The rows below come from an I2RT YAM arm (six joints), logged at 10 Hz.
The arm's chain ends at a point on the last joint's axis. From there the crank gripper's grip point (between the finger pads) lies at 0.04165 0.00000 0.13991 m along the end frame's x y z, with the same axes.
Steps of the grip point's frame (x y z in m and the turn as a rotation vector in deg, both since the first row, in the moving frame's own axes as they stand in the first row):
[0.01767, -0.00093, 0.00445, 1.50, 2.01, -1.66]
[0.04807, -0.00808, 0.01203, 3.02, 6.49, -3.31]
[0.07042, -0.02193, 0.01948, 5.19, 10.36, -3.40]
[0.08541, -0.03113, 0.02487, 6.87, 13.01, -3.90]
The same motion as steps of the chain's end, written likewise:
[0.01286, 0.00399, 0.00606, 1.50, 2.01, -1.66]
[0.03282, 0.00200, 0.01789, 3.02, 6.49, -3.31]
[0.04643, -0.00649, 0.02992, 5.19, 10.36, -3.40]
[0.05574, -0.01124, 0.03897, 6.87, 13.01, -3.90]

